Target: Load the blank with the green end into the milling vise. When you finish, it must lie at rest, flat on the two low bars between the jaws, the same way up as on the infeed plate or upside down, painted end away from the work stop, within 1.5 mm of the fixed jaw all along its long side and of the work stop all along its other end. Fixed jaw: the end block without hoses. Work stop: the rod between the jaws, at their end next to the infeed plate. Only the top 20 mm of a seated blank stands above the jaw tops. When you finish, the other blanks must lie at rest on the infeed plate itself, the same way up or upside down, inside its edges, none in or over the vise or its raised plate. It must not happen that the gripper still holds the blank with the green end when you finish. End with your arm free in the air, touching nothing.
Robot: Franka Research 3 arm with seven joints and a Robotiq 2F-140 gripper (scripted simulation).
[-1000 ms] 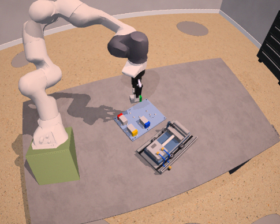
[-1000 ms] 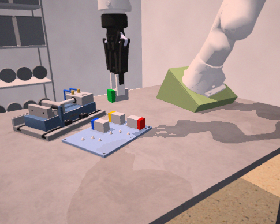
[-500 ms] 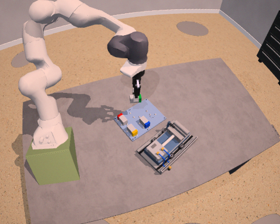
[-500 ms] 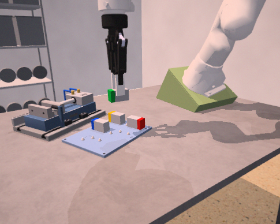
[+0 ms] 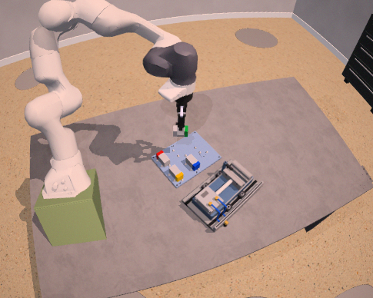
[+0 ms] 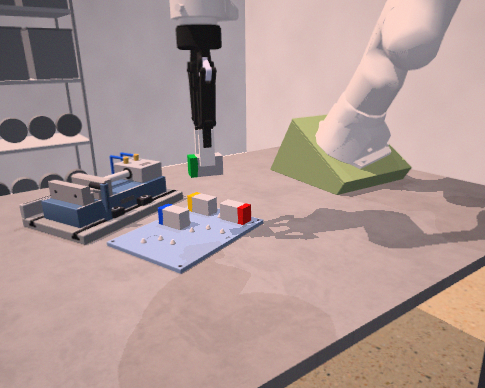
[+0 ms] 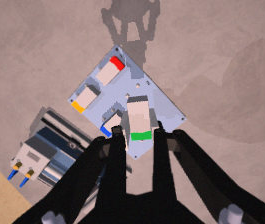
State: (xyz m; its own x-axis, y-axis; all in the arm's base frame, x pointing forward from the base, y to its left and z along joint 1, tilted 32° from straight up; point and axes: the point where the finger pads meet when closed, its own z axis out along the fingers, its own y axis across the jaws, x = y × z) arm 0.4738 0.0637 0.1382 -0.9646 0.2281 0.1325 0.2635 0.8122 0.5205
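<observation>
Now: the green-ended blank 40 mm below my hand. Round my hand: red-ended blank 160 mm below, 80 mm behind, 40 mm to the right; then blue-ended blank 160 mm below, 80 mm to the right, 40 mm ahead; then light blue infeed plate 180 mm below, 40 mm to the right, 20 mm ahead.
</observation>
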